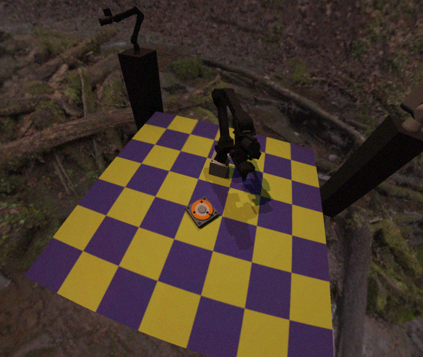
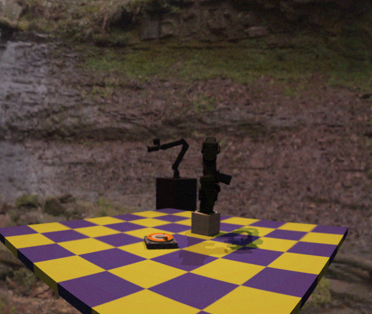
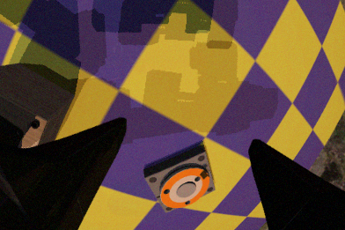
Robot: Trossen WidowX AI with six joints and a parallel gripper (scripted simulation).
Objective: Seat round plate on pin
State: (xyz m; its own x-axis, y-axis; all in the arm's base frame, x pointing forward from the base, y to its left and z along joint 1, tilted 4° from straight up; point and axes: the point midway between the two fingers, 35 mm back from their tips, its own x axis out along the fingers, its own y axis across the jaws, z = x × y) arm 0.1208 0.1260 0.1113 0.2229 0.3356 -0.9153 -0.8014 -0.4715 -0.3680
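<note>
My gripper tip is now 180 mm short of the square base, 150 mm above it and 120 mm to the left of it.
</note>
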